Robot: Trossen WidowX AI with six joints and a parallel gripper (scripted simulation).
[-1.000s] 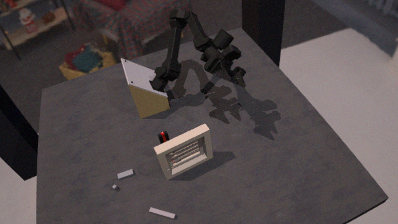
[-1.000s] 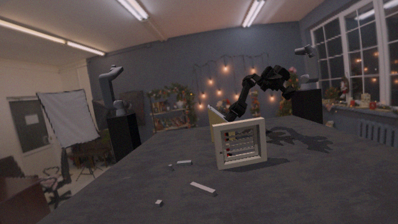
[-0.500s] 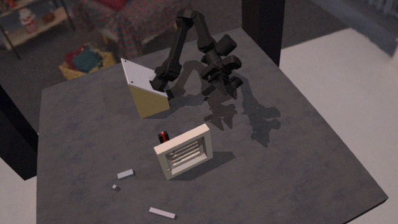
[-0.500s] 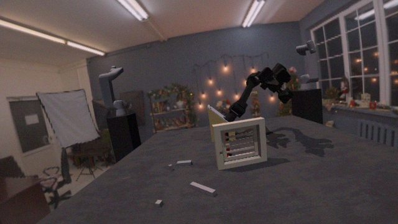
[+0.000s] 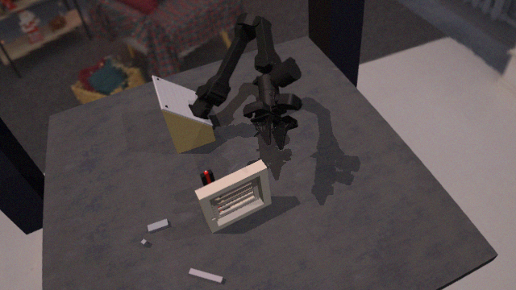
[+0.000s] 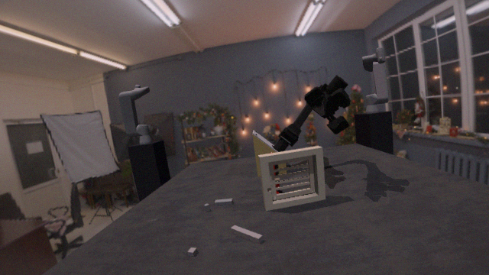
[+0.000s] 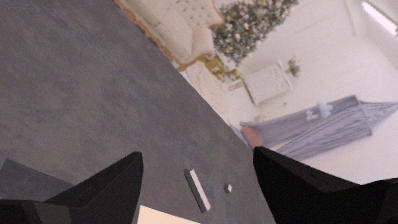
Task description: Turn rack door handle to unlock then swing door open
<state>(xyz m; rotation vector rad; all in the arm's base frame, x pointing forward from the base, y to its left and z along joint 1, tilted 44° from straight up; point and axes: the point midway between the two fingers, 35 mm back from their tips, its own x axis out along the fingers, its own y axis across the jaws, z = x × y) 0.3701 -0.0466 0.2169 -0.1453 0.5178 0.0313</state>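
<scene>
My gripper tip is 180 mm to the left of the door handle, 160 mm above it and 90 mm past it. Round my gripper tip: tiny cube: 440 mm to the right, 250 mm below, 60 mm behind.
</scene>
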